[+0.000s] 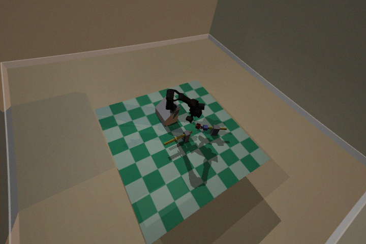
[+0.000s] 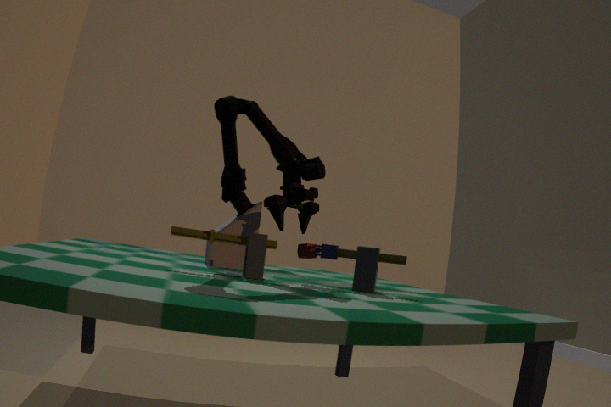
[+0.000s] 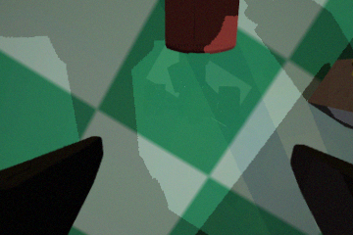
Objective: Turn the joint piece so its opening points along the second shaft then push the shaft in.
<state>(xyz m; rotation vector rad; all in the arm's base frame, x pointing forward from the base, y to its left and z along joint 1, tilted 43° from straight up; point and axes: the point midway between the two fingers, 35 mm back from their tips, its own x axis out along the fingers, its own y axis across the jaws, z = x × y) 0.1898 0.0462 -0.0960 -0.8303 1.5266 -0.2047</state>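
Now: gripper tip 70 mm short of the red joint piece, 50 mm above it and 30 mm to the right of it.
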